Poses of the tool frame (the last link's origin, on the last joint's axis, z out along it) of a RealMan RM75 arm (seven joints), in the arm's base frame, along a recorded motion.
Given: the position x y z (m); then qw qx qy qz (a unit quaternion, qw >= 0).
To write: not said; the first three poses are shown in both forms.
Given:
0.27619 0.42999 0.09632 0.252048 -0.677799 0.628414 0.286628
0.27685 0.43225 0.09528 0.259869 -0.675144 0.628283 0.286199
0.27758 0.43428 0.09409 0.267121 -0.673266 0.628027 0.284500
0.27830 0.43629 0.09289 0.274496 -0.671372 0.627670 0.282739
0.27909 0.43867 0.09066 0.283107 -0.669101 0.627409 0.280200
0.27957 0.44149 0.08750 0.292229 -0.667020 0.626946 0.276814
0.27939 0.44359 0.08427 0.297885 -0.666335 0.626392 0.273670
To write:
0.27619 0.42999 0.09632; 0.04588 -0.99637 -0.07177; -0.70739 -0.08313 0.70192; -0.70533 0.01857 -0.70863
0.27685 0.43225 0.09528; 0.04670 -0.99711 -0.05991; -0.69961 -0.07546 0.71053; -0.71299 0.00873 -0.70112
0.27758 0.43428 0.09409; 0.04928 -0.99765 -0.04757; -0.69367 -0.06846 0.71704; -0.71861 -0.00234 -0.69541
0.27830 0.43629 0.09289; 0.05218 -0.99802 -0.03506; -0.68758 -0.06136 0.72351; -0.72423 -0.01364 -0.68942
0.27909 0.43867 0.09066; 0.05569 -0.99825 -0.01972; -0.68095 -0.05242 0.73045; -0.73021 -0.02725 -0.68268
0.27957 0.44149 0.08750; 0.06063 -0.99816 -0.00286; -0.67458 -0.04308 0.73694; -0.73570 -0.04275 -0.67595
0.27939 0.44359 0.08427; 0.06548 -0.99782 0.00847; -0.67173 -0.03780 0.73983; -0.73790 -0.05413 -0.67274

